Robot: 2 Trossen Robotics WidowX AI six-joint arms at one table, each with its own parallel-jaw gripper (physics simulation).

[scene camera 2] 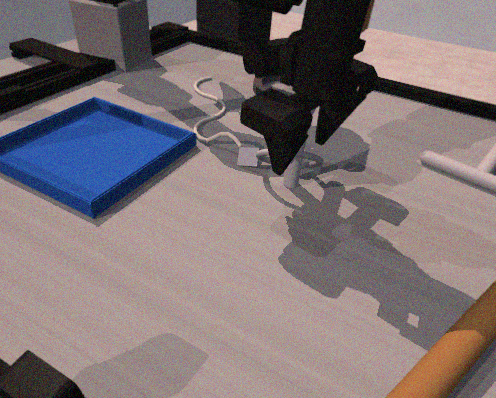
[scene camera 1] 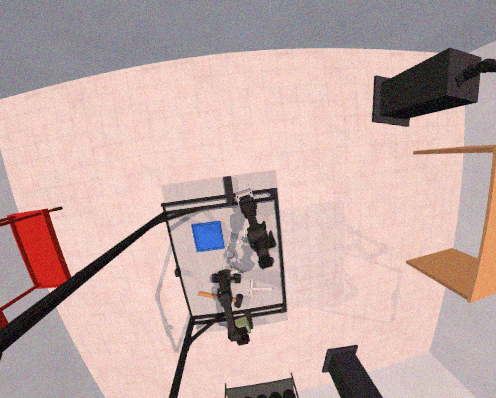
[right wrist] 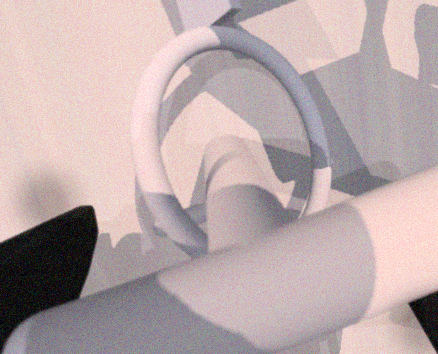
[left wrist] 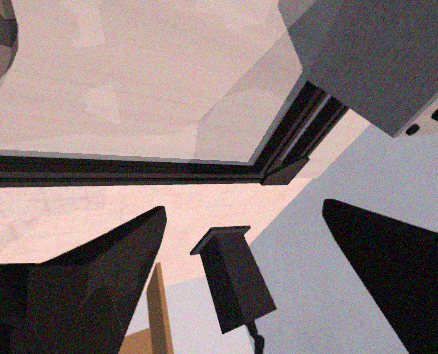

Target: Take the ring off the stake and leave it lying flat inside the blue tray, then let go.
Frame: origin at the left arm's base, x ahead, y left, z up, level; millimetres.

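Seen in the pictures: left gripper, between the fingertips: (scene camera 1: 267, 225) (left wrist: 242, 209); right gripper, between the fingertips: (scene camera 2: 299, 157); left arm's base, origin of its link: (scene camera 1: 246, 201); right arm's base, origin of its link: (scene camera 1: 242, 330).
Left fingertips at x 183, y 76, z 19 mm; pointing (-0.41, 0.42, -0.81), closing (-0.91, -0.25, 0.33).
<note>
Offsets run from my left fingertips to a thing's top centre. "pt": to the spot under its first point.
The pale ring (scene camera 2: 262, 154) (right wrist: 146, 125) is around the white upright stake {dx +251, dy -336, dz -26 mm} (scene camera 2: 291, 176) (right wrist: 239, 215), seemingly above the table. A small pale block {pt dx +186, dy -333, dz -115 mm} (scene camera 2: 248, 156) (right wrist: 200, 12) is at its edge. A thick pale bar {dx +251, dy -336, dz -26 mm} (right wrist: 280, 280) crosses the near end of the stake in the right wrist view. The blue tray {dx -13, dy -391, dz -109 mm} (scene camera 1: 207, 236) (scene camera 2: 93, 207) is left of the stake in scene camera 2. My right gripper (scene camera 1: 225, 276) (scene camera 2: 301, 156) is open and empty, tips pointing down around the stake's upper part, hiding its top. My left gripper (scene camera 1: 266, 265) (left wrist: 242, 209) is open and empty, away from the ring.
A white cord {pt dx +94, dy -191, dz -125 mm} (scene camera 2: 223, 107) winds behind the ring. A white T-shaped piece {dx +499, dy -168, dz -112 mm} (scene camera 1: 262, 288) (scene camera 2: 450, 170) is to the right of the stake in scene camera 2. An orange handle {pt dx +404, dy -573, dz -107 mm} (scene camera 1: 205, 294) (scene camera 2: 450, 352) lies near the front. A black frame (scene camera 1: 281, 250) (left wrist: 125, 171) edges the table.
</note>
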